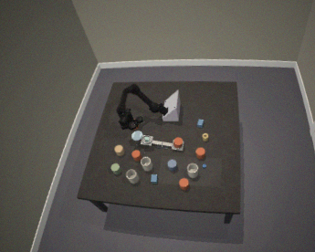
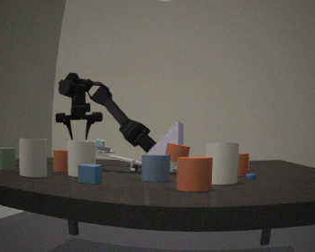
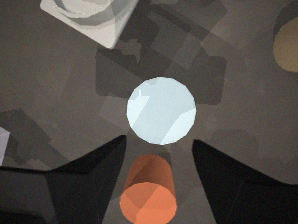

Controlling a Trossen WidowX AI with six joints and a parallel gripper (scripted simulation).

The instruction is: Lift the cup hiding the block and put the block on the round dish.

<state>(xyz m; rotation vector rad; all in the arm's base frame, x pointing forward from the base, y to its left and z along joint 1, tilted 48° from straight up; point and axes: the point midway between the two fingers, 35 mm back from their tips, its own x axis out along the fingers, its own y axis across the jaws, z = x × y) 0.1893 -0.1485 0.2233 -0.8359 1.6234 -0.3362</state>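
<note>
My gripper tip is 100 mm above the round light-blue dish. From my gripper tip the other things lie so: balance beam: 230 mm to the left, 120 mm ahead, 60 mm below.
</note>
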